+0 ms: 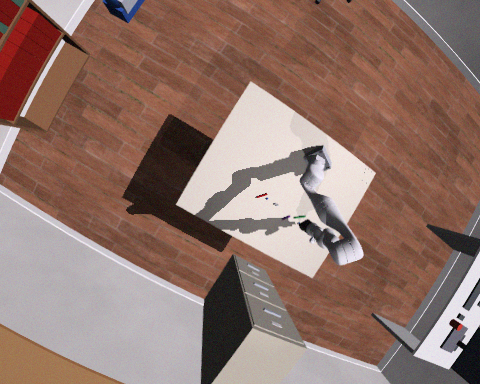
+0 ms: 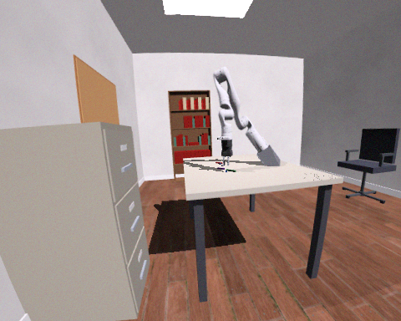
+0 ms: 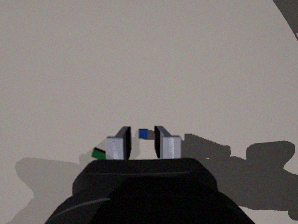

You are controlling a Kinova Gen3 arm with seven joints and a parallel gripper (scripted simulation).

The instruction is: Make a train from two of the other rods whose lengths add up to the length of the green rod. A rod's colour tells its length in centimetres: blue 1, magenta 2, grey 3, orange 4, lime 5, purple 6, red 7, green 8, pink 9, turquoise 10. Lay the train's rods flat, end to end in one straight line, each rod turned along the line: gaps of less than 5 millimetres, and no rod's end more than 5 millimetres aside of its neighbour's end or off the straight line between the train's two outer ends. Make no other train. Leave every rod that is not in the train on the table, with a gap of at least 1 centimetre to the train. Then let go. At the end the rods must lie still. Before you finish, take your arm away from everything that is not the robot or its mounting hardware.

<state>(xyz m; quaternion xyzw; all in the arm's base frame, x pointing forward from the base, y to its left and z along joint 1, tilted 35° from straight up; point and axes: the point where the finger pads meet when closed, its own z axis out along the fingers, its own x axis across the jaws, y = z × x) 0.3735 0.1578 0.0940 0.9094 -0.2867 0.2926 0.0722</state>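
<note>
The green rod lies 6 cm below my hand, 4 cm behind it and 1 cm to the right of it. The rest, counted from my hand: grey rod: 21 cm to the right, 6 cm below, 6 cm behind; red rod: 32 cm to the right, 7 cm behind, 6 cm below; purple rod: 11 cm to the right, 6 cm below.
</note>
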